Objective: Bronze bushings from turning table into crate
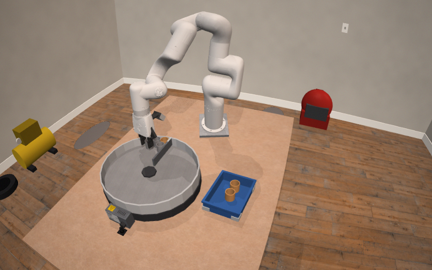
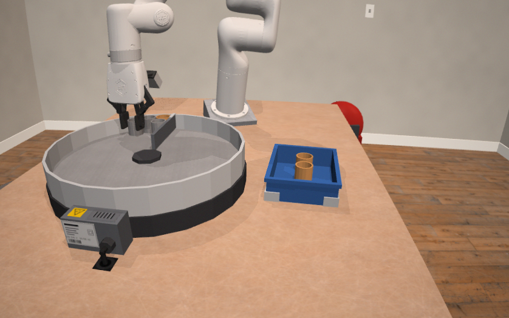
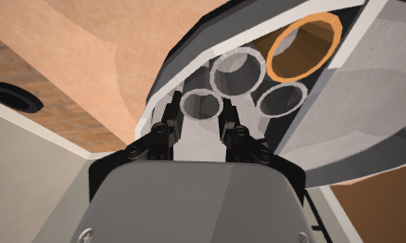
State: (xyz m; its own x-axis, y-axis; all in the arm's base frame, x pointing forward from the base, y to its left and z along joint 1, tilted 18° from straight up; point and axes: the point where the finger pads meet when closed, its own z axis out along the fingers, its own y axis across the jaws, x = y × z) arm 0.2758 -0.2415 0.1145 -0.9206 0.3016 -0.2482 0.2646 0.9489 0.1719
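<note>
The turning table is 15 cm ahead of my hand, 8 cm to the left of it and 4 cm below it. Also, from my hand: blue crate: 42 cm to the left, 14 cm ahead, 7 cm below.
</note>
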